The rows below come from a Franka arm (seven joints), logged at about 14 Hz.
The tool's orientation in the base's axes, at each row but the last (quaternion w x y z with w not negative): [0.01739, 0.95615, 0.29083, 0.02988]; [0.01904, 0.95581, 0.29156, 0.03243]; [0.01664, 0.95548, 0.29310, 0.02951]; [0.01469, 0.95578, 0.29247, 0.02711]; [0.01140, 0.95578, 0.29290, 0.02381]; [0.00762, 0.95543, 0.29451, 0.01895]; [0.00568, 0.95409, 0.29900, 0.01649]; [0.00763, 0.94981, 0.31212, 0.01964]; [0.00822, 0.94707, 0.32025, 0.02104]
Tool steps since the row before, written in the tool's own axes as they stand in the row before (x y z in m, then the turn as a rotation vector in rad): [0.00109, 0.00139, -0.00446, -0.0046, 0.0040, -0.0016]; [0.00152, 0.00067, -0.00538, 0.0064, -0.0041, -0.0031]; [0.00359, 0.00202, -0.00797, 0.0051, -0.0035, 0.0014]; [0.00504, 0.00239, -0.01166, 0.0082, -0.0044, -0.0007]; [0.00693, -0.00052, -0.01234, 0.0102, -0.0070, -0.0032]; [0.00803, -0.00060, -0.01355, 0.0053, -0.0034, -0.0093]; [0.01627, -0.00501, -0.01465, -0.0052, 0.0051, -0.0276]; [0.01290, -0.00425, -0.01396, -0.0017, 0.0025, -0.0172]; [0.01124, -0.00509, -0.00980, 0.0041, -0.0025, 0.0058]
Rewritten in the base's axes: [0.00138, -0.00048, 0.00457, -0.0017, -0.0059, 0.0016]; [0.00124, 0.00039, 0.00548, 0.0028, 0.0070, 0.0032]; [0.00357, 0.00046, 0.00822, 0.0024, 0.0057, -0.0013]; [0.00480, 0.00098, 0.01196, 0.0043, 0.0082, 0.0009]; [0.00480, 0.00441, 0.01257, 0.0044, 0.0115, 0.0033]; [0.00574, 0.00506, 0.01378, 0.0021, 0.0058, 0.0094]; [0.00998, 0.01341, 0.01499, -0.0023, -0.0071, 0.0275]; [0.00727, 0.01111, 0.01425, -0.0006, -0.0030, 0.0172]; [0.00540, 0.01089, 0.01003, 0.0020, 0.0045, -0.0057]
